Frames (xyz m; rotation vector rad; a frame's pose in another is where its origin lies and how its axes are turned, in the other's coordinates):
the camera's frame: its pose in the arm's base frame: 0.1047 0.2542 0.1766 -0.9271 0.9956 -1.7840
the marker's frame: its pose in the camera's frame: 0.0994 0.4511 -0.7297 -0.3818 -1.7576 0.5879
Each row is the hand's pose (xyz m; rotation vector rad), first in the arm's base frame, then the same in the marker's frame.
Working: the arm's base frame: its pose in the marker's frame: 0.3317 -0.5709 -0.2046 1.6372 -0.2650 -0.0818

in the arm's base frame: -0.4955 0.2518 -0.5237 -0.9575 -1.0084 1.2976
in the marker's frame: -0.0686 0.0325 0.0378 0.1474 -1.6948 -0.0199
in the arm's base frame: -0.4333 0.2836 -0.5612 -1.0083 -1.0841 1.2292
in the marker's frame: -0.0042 0.0534 0.0791 0.1074 -1.6835 -0.1225
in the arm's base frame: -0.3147 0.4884 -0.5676 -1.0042 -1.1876 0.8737
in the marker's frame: 0.0871 0.0208 0.2951 0.2178 -1.5287 -0.4337
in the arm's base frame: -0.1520 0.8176 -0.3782 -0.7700 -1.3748 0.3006
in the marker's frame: 0.1644 -0.2198 0.6220 0.5331 -1.3232 -0.9608
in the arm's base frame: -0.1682 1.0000 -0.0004 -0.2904 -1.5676 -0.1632
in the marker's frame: 0.0463 -0.5953 0.7681 0.9803 -1.2157 -1.4678
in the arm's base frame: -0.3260 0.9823 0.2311 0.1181 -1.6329 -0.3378
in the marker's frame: -0.1535 -0.7848 0.7137 1.3504 -1.2089 -1.6969
